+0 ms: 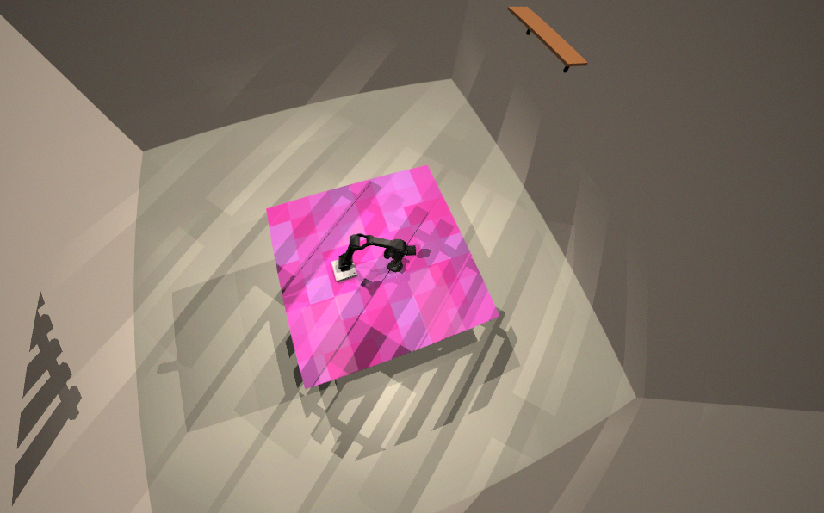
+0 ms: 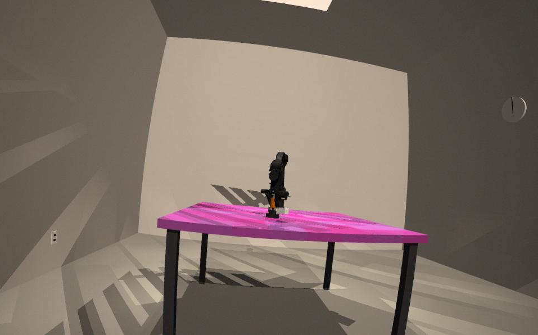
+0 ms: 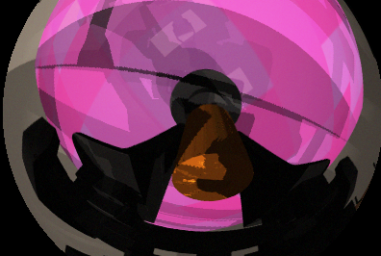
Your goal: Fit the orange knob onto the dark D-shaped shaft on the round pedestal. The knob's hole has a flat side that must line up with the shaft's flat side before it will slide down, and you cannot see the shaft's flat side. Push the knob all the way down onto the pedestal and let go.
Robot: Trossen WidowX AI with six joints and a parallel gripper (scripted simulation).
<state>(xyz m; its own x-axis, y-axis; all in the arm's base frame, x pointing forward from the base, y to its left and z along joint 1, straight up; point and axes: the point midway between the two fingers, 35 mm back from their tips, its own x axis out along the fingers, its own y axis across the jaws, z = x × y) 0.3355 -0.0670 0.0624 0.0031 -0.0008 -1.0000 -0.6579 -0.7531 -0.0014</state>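
My gripper tip is 2 cm below the orange knob. Also, from my gripper tip: dark round pedestal (4 cm below).
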